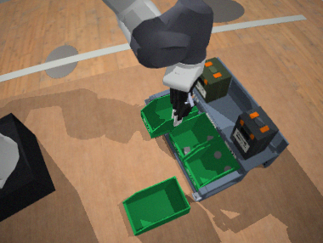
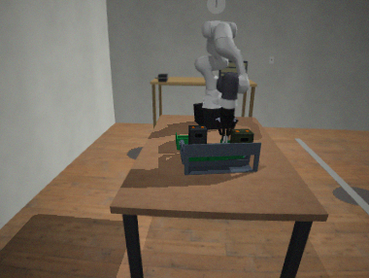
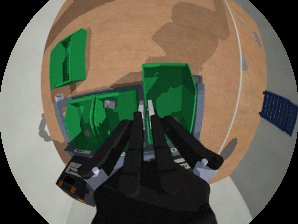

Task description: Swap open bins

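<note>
Now: the olive box 14 cm ahead of my hand, 5 cm to the left of it and 6 cm above it. Round my hand: dark box 15 cm ahead, 18 cm to the right, 7 cm above.
</note>
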